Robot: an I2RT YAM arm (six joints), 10 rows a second.
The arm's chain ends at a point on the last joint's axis. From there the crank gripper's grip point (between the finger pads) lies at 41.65 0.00 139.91 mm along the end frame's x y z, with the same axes.
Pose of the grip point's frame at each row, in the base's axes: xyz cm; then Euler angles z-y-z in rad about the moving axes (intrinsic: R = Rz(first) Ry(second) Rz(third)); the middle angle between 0 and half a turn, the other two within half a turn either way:
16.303 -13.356 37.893 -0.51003 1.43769 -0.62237
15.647 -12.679 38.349 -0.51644 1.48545 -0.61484
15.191 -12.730 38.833 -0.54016 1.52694 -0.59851
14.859 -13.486 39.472 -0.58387 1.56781 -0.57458
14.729 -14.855 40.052 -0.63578 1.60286 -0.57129
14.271 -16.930 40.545 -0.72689 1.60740 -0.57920
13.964 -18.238 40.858 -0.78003 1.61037 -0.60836
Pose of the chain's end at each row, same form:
4.994 -4.248 39.390 -0.51003 1.43769 -0.62237
4.459 -3.563 40.546 -0.51644 1.48545 -0.61484
4.281 -3.452 41.657 -0.54016 1.52694 -0.59851
4.425 -3.879 42.926 -0.58387 1.56781 -0.57458
4.905 -4.806 44.002 -0.63578 1.60286 -0.57129
5.434 -6.020 44.540 -0.72689 1.60740 -0.57920
5.796 -6.809 44.827 -0.78003 1.61037 -0.60836

